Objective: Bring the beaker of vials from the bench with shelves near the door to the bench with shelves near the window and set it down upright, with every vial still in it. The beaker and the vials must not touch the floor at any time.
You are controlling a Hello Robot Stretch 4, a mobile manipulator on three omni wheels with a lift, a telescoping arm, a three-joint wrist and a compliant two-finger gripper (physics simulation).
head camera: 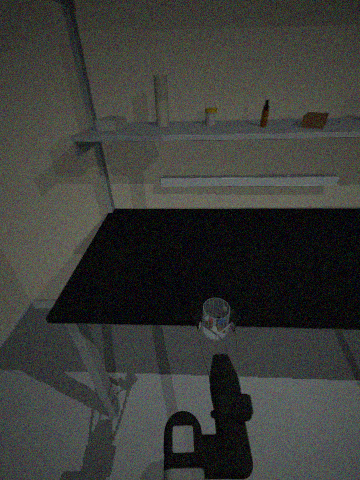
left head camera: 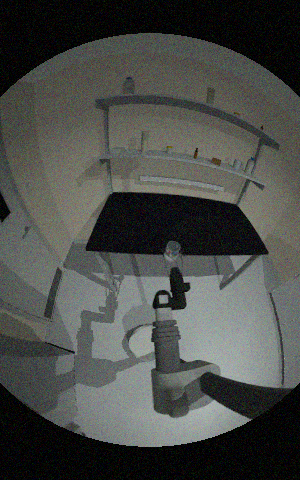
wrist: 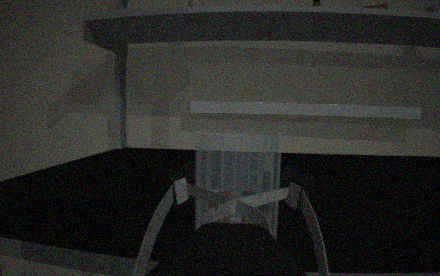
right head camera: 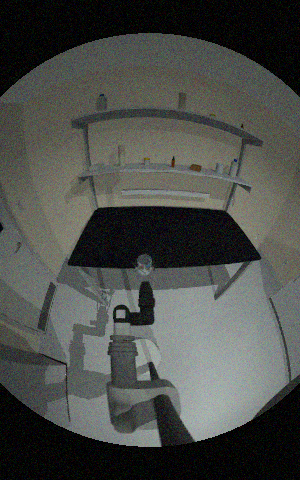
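Observation:
A clear beaker (head camera: 216, 311) (left head camera: 173, 248) (right head camera: 144, 262) (wrist: 237, 172) stands upright between the fingers of my gripper (head camera: 216, 328) (wrist: 237, 178). Several clear vials with small coloured bits near their lower ends show inside it. My gripper is shut on the beaker. In the head views the beaker overlaps the front edge of the black-topped bench (head camera: 150, 260) (left head camera: 140, 220) (right head camera: 125, 235) (wrist: 75, 200), left of the middle of that edge. The beaker's base is partly hidden by the gripper in the wrist view, and its exact height is hard to tell.
A lower shelf (head camera: 190, 132) (left head camera: 175, 157) (right head camera: 165, 171) above the bench bears a tall pale cylinder (head camera: 161, 100), a yellow-capped jar (head camera: 211, 117), a brown bottle (head camera: 265, 115) and an orange-brown box (head camera: 314, 120). An upper shelf (left head camera: 165, 101) (right head camera: 150, 114) runs above it. Walls stand at left and behind.

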